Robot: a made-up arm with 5 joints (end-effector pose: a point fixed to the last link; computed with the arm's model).
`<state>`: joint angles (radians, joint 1 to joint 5).
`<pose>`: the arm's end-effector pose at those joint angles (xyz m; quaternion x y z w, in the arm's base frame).
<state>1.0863 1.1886 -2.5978 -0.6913 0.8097</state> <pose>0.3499 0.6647 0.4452 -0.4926 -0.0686 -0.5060 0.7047</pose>
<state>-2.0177 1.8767 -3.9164 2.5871 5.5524</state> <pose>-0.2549 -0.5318 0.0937 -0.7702 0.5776 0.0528 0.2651</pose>
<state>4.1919 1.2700 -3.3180 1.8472 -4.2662</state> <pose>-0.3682 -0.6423 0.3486 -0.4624 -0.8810 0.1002 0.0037</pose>
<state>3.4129 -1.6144 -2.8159 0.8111 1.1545</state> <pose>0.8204 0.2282 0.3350 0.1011 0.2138 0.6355 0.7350</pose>
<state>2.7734 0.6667 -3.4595 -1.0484 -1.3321</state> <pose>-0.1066 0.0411 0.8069 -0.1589 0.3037 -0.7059 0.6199</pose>
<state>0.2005 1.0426 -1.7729 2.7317 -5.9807</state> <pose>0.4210 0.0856 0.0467 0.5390 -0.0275 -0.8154 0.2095</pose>
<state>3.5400 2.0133 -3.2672 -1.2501 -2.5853</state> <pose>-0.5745 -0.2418 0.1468 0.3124 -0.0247 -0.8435 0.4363</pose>
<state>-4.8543 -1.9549 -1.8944 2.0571 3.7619</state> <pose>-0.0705 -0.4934 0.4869 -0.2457 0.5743 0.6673 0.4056</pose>
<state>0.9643 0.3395 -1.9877 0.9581 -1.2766</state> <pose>0.3930 0.5665 0.5424 0.4096 0.8472 0.3341 0.0526</pose>
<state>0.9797 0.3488 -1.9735 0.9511 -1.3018</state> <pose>0.3867 0.5761 0.5297 0.3935 0.8579 0.3262 0.0530</pose>
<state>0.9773 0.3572 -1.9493 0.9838 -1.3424</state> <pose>0.3893 0.5771 0.5054 0.3811 0.8747 0.2945 0.0544</pose>
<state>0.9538 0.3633 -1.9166 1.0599 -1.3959</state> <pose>0.4014 0.5659 0.4711 0.3740 0.8947 0.2383 0.0535</pose>
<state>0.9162 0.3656 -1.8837 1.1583 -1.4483</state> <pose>0.4175 0.5440 0.4367 0.3727 0.9105 0.1726 0.0470</pose>
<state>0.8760 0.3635 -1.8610 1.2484 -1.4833</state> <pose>0.4322 0.5186 0.4131 0.3783 0.9173 0.1185 0.0371</pose>
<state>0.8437 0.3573 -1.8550 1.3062 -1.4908</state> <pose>0.4432 0.4981 0.4062 0.3909 0.9155 0.0906 0.0304</pose>
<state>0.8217 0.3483 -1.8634 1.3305 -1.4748</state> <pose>0.4511 0.4851 0.4131 0.4083 0.9082 0.0873 0.0296</pose>
